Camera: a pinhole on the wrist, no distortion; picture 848 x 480 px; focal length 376.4 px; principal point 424.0 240.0 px. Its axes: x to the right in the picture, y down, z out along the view. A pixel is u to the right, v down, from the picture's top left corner.
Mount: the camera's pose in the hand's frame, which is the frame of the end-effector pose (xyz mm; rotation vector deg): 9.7 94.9 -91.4 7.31 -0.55 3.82
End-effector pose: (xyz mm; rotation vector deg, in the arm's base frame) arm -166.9 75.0 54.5 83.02 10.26 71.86
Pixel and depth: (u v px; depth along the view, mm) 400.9 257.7 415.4
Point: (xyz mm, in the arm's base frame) 35.6 -160.1 163.1
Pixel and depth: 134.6 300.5 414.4
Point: -101.0 -378.4 15.4
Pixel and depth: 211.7 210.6 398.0
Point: -33.9 -260.8 -2.7
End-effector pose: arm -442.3 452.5 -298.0 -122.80 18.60 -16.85
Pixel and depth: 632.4 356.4 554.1
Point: -26.4 605.6 -715.9
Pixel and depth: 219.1 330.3 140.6
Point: -503.3 458.2 -419.7
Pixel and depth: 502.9 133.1 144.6
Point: -392.0 454.0 -351.7
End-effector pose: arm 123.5 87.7 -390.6 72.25 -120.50 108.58
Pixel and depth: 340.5 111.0 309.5
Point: 284.6 -50.4 -425.4
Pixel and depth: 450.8 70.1 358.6
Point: 271.6 -133.6 -340.0
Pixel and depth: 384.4 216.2 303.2
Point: 214.9 -78.1 -482.9
